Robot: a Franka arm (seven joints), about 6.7 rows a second.
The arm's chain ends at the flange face. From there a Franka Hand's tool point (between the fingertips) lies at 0.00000 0.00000 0.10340 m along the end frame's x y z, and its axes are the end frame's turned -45 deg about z.
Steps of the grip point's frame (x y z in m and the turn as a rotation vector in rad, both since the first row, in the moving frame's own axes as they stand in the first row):
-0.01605, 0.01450, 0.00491, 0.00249, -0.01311, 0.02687
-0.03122, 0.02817, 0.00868, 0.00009, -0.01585, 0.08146
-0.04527, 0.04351, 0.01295, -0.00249, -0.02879, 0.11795
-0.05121, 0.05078, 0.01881, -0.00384, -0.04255, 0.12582
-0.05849, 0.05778, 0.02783, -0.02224, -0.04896, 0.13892
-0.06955, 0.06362, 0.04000, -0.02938, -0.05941, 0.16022
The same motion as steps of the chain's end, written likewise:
0.00005, 0.02084, 0.00492, -0.00751, -0.01103, 0.02687
-0.00095, 0.04089, 0.00869, -0.01114, -0.01127, 0.08146
0.00081, 0.06061, 0.01299, -0.02212, -0.01860, 0.11795
0.00273, 0.06891, 0.01890, -0.03280, -0.02737, 0.12582
0.00181, 0.07716, 0.02798, -0.05035, -0.01889, 0.13892
-0.00149, 0.08788, 0.04023, -0.06278, -0.02123, 0.16022

